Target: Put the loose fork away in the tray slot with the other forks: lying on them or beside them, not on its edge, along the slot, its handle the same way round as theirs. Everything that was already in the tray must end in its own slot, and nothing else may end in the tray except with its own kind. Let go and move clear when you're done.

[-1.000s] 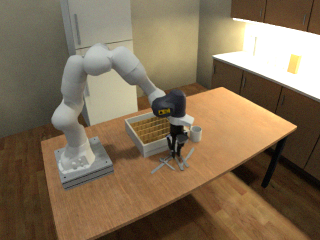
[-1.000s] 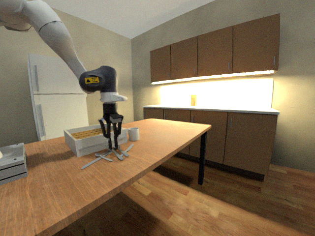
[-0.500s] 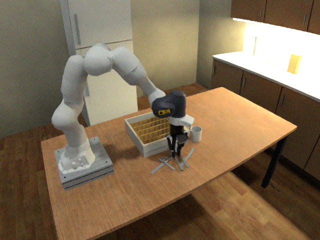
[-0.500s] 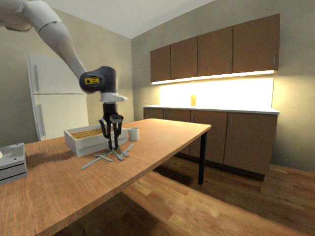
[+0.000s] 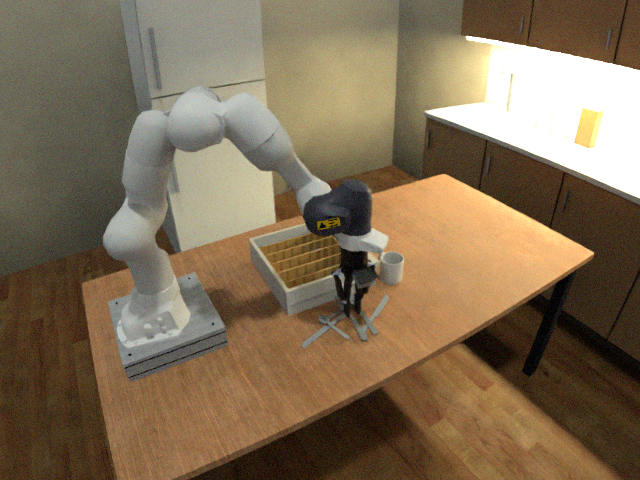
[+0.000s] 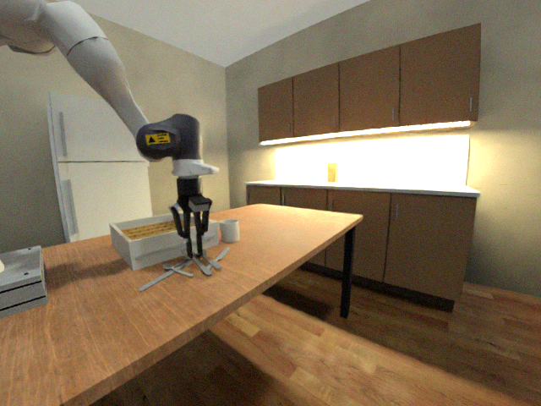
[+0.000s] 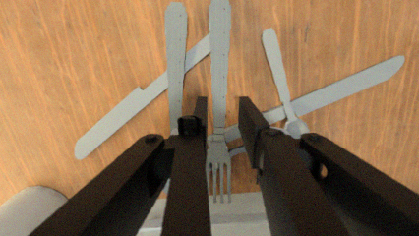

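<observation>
My gripper is now 70 mm past the spoon, 60 mm above it and 30 mm to the right of it. Round my hand: white mug: 240 mm ahead, 110 mm to the left, 30 mm below; cutlery tray: 290 mm to the left, 30 mm below, 30 mm ahead.
</observation>
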